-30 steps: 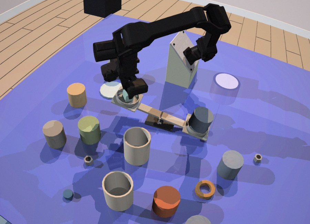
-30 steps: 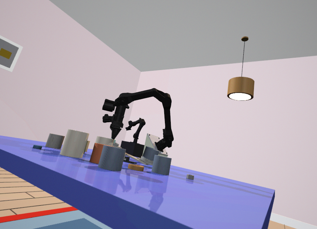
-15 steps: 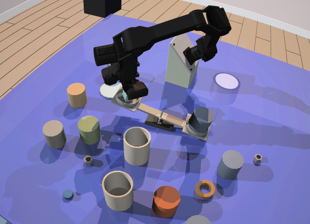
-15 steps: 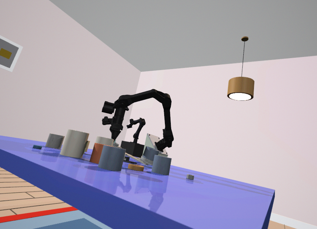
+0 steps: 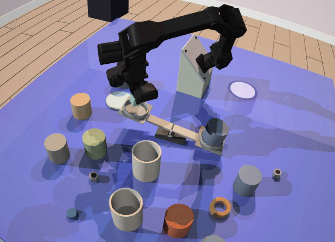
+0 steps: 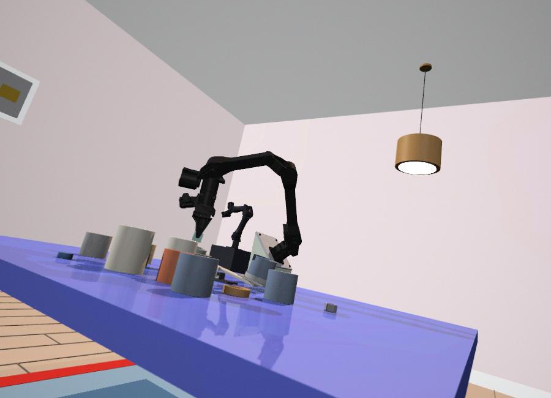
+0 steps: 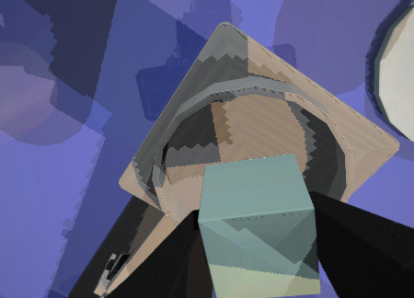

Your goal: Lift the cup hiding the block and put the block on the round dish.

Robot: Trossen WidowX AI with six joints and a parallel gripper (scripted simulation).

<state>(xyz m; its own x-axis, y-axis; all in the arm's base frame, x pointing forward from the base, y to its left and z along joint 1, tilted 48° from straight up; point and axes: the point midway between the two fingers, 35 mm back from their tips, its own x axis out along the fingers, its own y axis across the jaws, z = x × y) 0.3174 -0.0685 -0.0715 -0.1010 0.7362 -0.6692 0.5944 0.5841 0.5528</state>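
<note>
Now: the round dish 80 mm behind my gripper tip, 120 mm to the right of it and 110 mm below it. From my gripper tip the other things lie so: pale green block: 10 mm above.
</note>
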